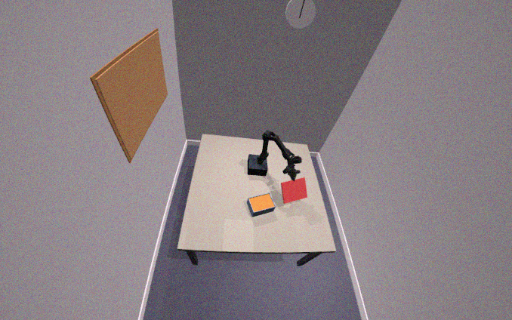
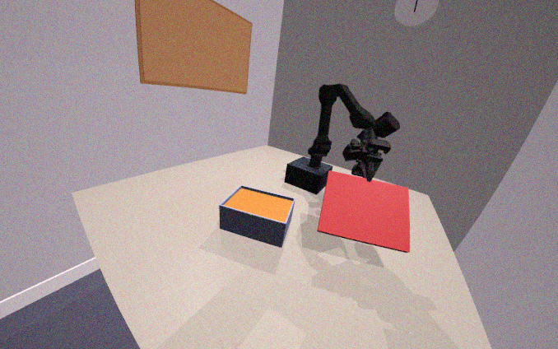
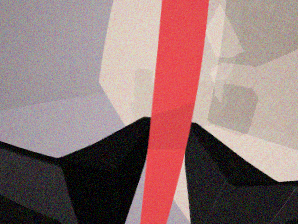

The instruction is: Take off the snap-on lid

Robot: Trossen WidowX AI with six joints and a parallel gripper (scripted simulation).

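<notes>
Now: the red lid 6 cm ahead of my gripper tip, 3 cm to the left of it and 5 cm below it. Also, from my gripper tip: storage box: 20 cm ahead, 25 cm to the right, 16 cm below.
</notes>
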